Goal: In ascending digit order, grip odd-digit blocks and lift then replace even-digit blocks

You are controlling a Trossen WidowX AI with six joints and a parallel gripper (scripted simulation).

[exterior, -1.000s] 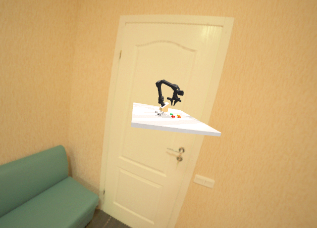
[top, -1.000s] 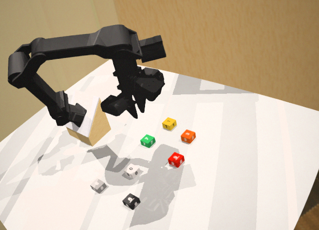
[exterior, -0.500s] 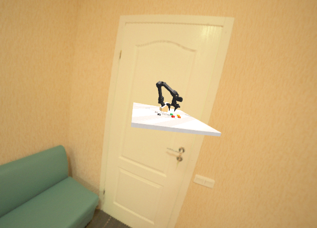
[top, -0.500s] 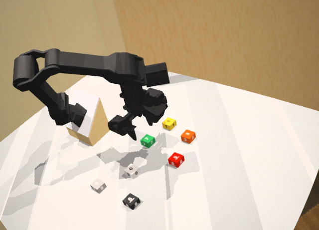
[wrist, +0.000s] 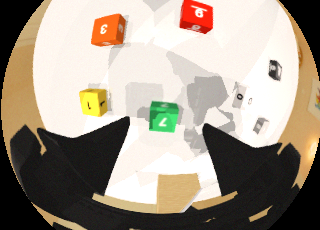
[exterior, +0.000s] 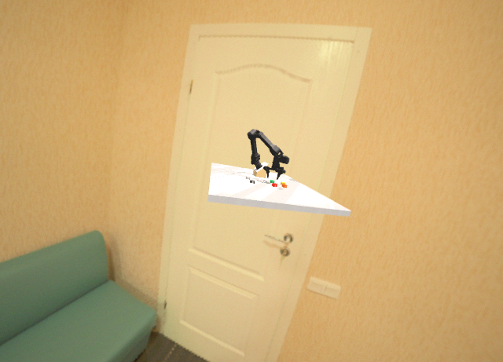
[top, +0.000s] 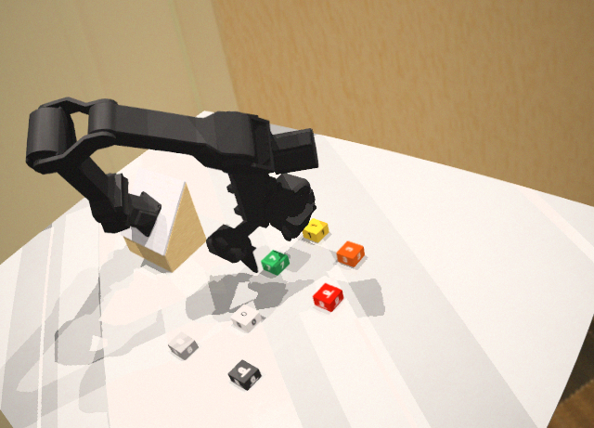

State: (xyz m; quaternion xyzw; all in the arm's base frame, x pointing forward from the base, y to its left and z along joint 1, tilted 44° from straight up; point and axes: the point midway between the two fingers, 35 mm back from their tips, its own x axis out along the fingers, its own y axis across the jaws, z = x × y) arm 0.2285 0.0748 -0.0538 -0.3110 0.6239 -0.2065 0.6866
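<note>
The green block lies 20 mm below my gripper tip. Round my gripper tip: yellow block: 100 mm to the left, 20 mm below; then white block: 110 mm to the right, 50 mm ahead, 20 mm below; then red block: 120 mm ahead, 20 mm below, 10 mm to the right.
</note>
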